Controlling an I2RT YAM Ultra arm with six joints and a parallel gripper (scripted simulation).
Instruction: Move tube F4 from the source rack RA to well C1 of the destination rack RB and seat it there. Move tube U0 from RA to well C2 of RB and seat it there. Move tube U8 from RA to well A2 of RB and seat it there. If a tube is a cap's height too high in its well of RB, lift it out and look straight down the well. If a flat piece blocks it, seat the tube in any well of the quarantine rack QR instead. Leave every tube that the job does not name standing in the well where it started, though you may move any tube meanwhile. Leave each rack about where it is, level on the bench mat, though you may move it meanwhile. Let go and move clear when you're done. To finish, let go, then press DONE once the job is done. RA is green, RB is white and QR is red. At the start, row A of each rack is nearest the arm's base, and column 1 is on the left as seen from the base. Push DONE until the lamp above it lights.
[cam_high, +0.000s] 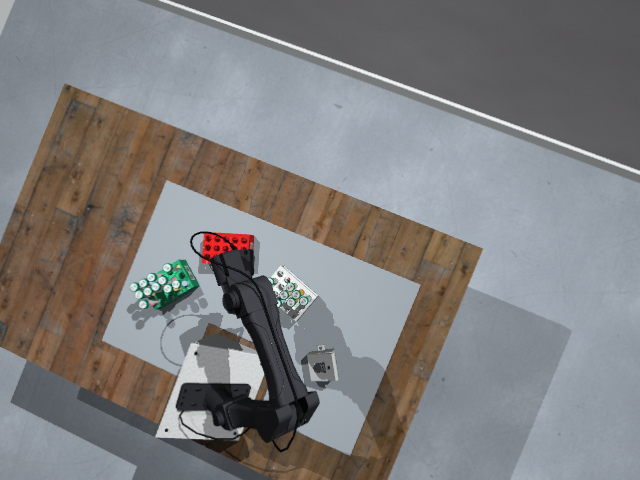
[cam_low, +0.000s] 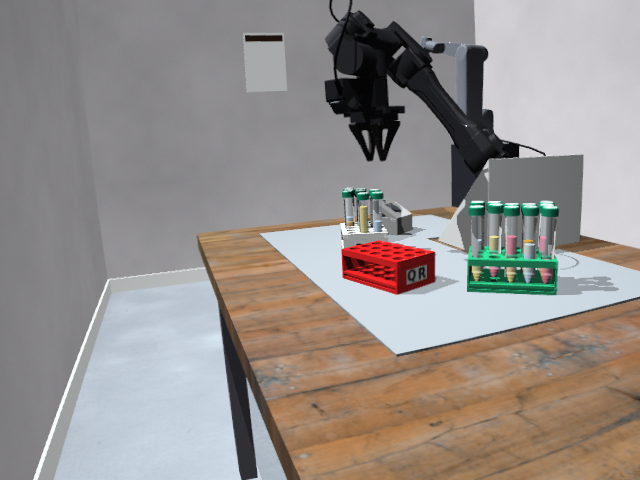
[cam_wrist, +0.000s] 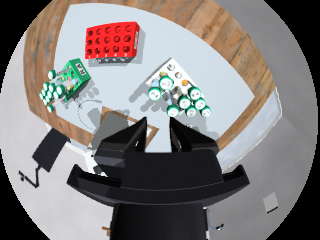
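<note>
Right now the tube is 130 mm below my hand, 10 mm to the left of it and 10 mm ahead of it. Round my hand: red rack QR (170 mm below, 160 mm to the left, 70 mm ahead); then tube with yellow filling (130 mm below, 30 mm ahead); then white rack RB (170 mm below, 40 mm to the right, 10 mm ahead).
</note>
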